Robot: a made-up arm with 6 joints. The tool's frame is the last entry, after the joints. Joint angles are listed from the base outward. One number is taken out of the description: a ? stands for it. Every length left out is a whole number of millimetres.
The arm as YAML. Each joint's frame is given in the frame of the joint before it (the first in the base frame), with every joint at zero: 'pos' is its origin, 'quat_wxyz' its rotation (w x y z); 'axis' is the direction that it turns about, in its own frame. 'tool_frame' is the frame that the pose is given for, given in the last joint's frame.
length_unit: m
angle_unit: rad
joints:
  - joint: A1
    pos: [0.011, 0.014, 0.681]
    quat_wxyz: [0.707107, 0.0, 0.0, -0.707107]
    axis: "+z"
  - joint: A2
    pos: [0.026, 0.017, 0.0]
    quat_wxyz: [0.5, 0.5, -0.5, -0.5]
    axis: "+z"
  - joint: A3
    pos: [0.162, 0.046, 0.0]
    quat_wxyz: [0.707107, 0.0, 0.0, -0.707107]
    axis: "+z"
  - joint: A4
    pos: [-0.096, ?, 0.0]
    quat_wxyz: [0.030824, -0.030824, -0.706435, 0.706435]
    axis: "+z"
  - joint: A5
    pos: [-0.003, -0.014, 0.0]
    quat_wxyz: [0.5, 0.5, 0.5, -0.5]
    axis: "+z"
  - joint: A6
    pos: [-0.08, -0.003, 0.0]
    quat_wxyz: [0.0, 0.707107, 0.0, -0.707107]
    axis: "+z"
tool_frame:
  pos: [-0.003, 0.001, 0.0]
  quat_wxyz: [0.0, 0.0, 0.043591, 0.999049]
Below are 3 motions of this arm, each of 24 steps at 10 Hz.
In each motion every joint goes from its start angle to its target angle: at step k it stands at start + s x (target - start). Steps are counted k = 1, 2, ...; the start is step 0. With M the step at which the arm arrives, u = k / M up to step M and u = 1 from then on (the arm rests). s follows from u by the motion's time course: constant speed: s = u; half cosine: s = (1 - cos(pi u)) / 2; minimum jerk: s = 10 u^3 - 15 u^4 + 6 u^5.
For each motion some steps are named. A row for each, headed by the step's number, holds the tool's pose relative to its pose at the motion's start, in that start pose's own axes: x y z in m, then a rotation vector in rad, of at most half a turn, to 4 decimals.
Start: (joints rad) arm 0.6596 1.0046 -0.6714 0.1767 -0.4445 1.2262
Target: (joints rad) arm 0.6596 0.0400 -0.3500 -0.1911 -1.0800 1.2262
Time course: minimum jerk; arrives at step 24
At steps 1, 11, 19, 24:
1: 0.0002 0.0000 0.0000 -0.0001 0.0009 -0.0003
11: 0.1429 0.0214 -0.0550 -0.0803 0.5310 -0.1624
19: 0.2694 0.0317 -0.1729 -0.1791 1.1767 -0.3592
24: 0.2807 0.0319 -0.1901 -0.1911 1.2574 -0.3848

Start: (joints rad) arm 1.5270 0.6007 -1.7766 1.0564 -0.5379 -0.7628
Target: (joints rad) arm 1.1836 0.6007 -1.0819 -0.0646 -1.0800 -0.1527
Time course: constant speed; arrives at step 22
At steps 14, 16, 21, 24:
14: -0.0935 -0.1711 -0.0448 -0.1891 0.1693 -0.5520
16: -0.1120 -0.1918 -0.0563 -0.1961 0.2343 -0.6146
21: -0.1637 -0.2385 -0.0916 -0.1716 0.4285 -0.7428
24: -0.1749 -0.2468 -0.0999 -0.1586 0.4714 -0.7629

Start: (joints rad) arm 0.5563 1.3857 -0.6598 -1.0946 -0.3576 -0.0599
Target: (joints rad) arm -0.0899 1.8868 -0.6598 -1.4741 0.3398 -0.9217
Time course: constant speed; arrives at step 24
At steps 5, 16, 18, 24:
5: 0.0232 -0.0944 -0.0110 0.2735 0.0745 -0.1645
16: 0.1029 -0.2675 -0.0851 0.7428 0.4434 -0.4866
18: 0.1211 -0.2917 -0.1037 0.8015 0.5364 -0.5368
24: 0.1808 -0.3484 -0.1642 0.9160 0.8503 -0.6680

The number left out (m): -0.465
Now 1 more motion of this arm.
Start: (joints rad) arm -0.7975 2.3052 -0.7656 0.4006 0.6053 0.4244
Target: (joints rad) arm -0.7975 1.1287 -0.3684 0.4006 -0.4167 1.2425
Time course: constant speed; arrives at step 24
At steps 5, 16, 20, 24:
5: 0.0400 0.0200 -0.0762 -0.2893 0.2369 0.1179
16: 0.0897 0.0159 -0.2656 -0.7622 0.9415 0.3445
20: 0.0921 -0.0025 -0.3346 -0.8676 1.2499 0.3971
24: 0.0858 -0.0290 -0.3996 -0.9318 1.5797 0.4232

